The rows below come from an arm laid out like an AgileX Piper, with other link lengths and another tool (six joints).
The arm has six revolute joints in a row. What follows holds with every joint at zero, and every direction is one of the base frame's.
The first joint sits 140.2 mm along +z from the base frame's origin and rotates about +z.
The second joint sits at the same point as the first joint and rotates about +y.
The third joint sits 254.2 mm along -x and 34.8 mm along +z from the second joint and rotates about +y.
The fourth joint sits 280.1 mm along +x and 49.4 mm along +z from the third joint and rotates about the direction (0.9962, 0, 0.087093).
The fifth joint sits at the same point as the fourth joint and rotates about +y.
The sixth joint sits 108.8 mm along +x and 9.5 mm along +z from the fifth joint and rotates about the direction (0.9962, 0, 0.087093).
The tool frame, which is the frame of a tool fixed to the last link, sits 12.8 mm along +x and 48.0 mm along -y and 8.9 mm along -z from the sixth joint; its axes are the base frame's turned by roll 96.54, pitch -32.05 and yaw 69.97 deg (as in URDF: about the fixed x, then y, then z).
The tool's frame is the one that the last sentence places.
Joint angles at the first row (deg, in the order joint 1, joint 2, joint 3, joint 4, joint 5, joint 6):
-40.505, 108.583, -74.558, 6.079, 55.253, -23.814
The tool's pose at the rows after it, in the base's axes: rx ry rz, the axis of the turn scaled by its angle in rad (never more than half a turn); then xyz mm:
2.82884, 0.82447, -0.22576, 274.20, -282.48, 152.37
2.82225, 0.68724, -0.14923, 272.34, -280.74, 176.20
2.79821, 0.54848, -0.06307, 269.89, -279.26, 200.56
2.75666, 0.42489, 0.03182, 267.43, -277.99, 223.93
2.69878, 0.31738, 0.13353, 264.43, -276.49, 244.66
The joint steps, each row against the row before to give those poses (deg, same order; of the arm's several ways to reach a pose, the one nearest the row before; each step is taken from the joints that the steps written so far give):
-0.001, -3.181, -0.113, 0.864, -0.514, 3.639
0.001, -3.516, -0.029, 0.257, -1.275, 4.453
0.000, -3.594, 0.042, -0.184, -2.021, 4.603
-0.001, -3.481, 0.194, -0.354, -2.745, 4.039
0.000, -3.476, 0.859, -0.445, -3.837, 3.394

